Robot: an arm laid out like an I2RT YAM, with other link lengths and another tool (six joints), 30 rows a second.
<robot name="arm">
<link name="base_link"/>
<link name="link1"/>
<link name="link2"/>
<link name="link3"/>
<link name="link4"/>
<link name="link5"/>
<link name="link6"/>
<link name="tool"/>
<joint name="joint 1" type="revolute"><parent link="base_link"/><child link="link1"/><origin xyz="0 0 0.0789"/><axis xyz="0 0 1"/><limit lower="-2.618" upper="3.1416"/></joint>
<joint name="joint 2" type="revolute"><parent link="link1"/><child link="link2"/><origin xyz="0.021 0.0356 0.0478"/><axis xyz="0 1 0"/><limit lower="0" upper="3.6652"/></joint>
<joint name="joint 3" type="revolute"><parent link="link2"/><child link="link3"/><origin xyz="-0.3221 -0.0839 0"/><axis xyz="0 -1 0"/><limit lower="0" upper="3.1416"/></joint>
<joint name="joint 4" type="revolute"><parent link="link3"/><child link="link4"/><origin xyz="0.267 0.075 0.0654"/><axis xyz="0 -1 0"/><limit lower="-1.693" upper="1.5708"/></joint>
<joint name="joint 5" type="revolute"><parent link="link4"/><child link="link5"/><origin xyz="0.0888 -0.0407 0.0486"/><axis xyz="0 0 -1"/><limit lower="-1.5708" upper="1.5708"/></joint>
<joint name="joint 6" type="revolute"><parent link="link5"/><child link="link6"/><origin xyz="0.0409 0 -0.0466"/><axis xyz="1 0 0"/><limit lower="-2.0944" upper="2.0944"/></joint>
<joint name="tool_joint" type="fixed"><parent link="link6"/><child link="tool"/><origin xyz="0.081 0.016 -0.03" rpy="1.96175 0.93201 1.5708"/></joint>
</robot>
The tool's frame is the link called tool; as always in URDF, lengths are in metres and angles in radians.
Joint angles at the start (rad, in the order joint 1, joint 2, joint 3, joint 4, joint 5, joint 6): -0.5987, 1.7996, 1.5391, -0.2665, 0.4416, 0.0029
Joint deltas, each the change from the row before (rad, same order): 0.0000, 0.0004, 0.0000, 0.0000, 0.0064, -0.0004; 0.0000, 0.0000, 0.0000, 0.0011, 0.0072, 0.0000; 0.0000, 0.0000, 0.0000, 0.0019, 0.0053, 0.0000; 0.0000, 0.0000, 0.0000, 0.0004, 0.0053, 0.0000; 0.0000, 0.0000, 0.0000, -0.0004, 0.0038, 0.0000; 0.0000, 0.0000, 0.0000, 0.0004, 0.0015, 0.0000; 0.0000, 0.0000, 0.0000, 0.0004, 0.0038, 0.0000; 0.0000, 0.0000, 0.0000, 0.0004, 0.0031, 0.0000; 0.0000, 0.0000, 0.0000, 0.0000, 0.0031, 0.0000; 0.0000, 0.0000, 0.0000, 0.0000, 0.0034, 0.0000; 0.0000, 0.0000, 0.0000, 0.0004, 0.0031, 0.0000; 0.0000, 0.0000, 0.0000, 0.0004, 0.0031, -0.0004; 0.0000, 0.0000, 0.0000, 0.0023, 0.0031, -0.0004; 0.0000, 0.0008, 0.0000, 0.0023, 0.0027, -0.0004; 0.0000, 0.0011, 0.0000, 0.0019, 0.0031, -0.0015; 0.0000, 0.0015, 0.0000, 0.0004, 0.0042, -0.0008
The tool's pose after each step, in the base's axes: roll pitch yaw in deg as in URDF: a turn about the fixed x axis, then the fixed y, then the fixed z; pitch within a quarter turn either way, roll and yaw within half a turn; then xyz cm. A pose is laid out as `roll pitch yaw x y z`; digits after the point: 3 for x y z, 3 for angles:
165.366 55.372 74.099 41.051 -34.339 30.704
165.375 55.589 73.749 40.995 -34.403 30.736
165.274 55.767 73.403 40.966 -34.457 30.777
165.317 55.919 73.176 40.920 -34.501 30.794
165.415 56.016 73.068 40.880 -34.527 30.796
165.399 56.064 72.980 40.870 -34.541 30.805
165.417 56.175 72.807 40.838 -34.573 30.820
165.424 56.266 72.659 40.813 -34.599 30.833
165.471 56.351 72.544 40.783 -34.622 30.839
165.522 56.444 72.418 40.751 -34.647 30.846
165.528 56.536 72.269 40.725 -34.673 30.859
165.562 56.641 72.153 40.699 -34.699 30.872
165.404 56.777 71.878 40.691 -34.739 30.916
165.320 56.888 71.683 40.700 -34.784 30.918
165.389 57.037 71.624 40.702 -34.833 30.899
165.618 57.162 71.627 40.685 -34.882 30.837

